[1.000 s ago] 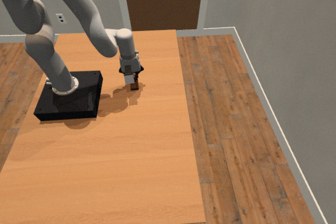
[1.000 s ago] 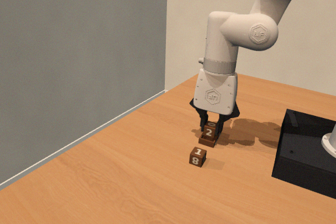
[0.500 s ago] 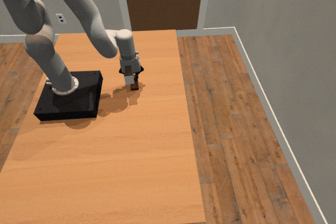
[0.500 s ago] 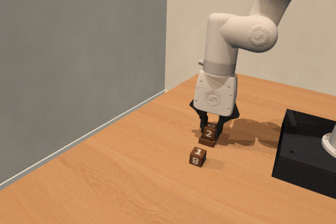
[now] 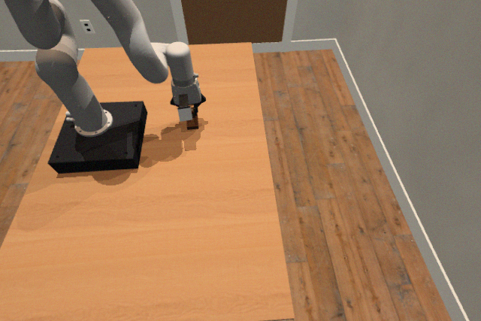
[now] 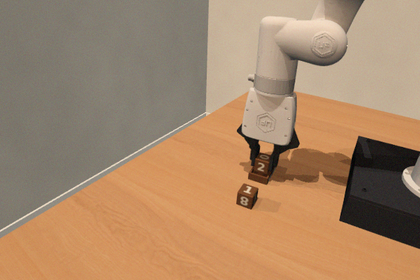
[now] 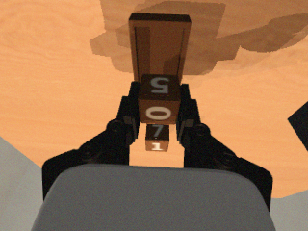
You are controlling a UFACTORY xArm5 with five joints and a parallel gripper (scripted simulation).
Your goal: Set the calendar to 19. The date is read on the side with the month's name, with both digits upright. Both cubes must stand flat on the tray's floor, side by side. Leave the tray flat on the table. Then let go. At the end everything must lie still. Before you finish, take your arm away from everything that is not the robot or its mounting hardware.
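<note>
My gripper is now 10 mm above the brown date cube. From my hand the other things lie so: tray (20 mm to the right, 40 mm below).
</note>
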